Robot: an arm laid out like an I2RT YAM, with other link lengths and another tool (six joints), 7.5 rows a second.
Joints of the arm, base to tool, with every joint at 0 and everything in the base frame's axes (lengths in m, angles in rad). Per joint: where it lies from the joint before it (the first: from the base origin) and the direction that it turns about. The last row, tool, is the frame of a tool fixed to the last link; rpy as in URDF.
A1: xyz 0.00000 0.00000 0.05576 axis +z
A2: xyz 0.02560 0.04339 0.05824 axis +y
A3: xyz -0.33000 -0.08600 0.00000 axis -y
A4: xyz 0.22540 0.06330 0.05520 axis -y
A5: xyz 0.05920 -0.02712 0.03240 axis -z
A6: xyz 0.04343 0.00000 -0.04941 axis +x
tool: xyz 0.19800 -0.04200 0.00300 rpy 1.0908 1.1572 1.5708
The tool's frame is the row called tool.
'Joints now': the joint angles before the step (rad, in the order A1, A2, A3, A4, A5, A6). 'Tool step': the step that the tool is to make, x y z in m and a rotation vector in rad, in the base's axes. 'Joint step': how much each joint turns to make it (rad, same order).
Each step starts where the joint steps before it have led.
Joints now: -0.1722 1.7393 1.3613 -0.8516 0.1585 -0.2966
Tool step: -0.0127 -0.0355 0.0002 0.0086 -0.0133 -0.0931
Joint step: -0.0989 0.0000 -0.0001 0.0114 -0.0126 -0.0017
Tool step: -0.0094 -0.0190 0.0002 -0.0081 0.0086 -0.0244
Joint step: -0.0520 0.0001 0.0002 -0.0016 0.0001 -0.0298
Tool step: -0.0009 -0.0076 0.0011 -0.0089 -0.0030 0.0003
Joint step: -0.0188 -0.0001 -0.0003 0.0090 0.0003 -0.0207
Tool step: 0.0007 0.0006 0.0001 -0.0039 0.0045 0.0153
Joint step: 0.0012 0.0000 0.0001 -0.0008 -0.0001 -0.0151
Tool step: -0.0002 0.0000 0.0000 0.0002 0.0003 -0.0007
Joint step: -0.0001 -0.0001 0.0000 -0.0006 0.0001 0.0006
